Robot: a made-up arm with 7 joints.
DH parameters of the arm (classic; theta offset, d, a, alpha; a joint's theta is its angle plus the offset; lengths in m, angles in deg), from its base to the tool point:
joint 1: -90 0.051 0.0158 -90
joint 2: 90 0.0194 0.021 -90
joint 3: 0 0.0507 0.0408 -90
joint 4: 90 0.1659 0.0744 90
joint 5: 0 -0.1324 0.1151 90
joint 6: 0 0.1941 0.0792 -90
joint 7: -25.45 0 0.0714 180
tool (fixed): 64.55 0.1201 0 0
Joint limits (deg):
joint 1: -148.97..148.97
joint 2: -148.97..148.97
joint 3: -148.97..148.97
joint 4: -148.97..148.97
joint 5: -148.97..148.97
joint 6: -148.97..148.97
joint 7: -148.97..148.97
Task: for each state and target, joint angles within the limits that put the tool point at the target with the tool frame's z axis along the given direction. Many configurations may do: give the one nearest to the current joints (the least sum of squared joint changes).
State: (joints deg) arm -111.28 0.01 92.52 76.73 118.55 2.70 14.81
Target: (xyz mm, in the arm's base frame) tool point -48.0 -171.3 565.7 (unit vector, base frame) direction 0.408 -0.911 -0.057
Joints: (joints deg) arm -119.97 28.86 78.93 73.76 117.22 -37.76 6.95
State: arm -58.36 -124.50 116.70 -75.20 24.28 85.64 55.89
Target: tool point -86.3 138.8 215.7 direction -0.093 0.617 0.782
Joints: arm -50.70 -129.49 92.44 -29.05 -15.92 93.87 42.00
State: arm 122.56 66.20 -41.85 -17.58 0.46 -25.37 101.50
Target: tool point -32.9 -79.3 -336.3 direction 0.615 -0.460 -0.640
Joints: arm 109.81 77.02 -53.70 -26.12 25.19 22.61 97.95
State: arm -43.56 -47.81 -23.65 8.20 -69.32 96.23 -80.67
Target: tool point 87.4 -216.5 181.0 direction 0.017 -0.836 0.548
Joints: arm -34.62 -51.77 -26.56 -29.65 -20.61 85.41 -84.53
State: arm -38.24 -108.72 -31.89 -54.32 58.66 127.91 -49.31
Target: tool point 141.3 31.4 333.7 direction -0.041 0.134 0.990
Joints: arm -54.53 -147.99 -19.51 -15.17 28.51 123.53 -50.83
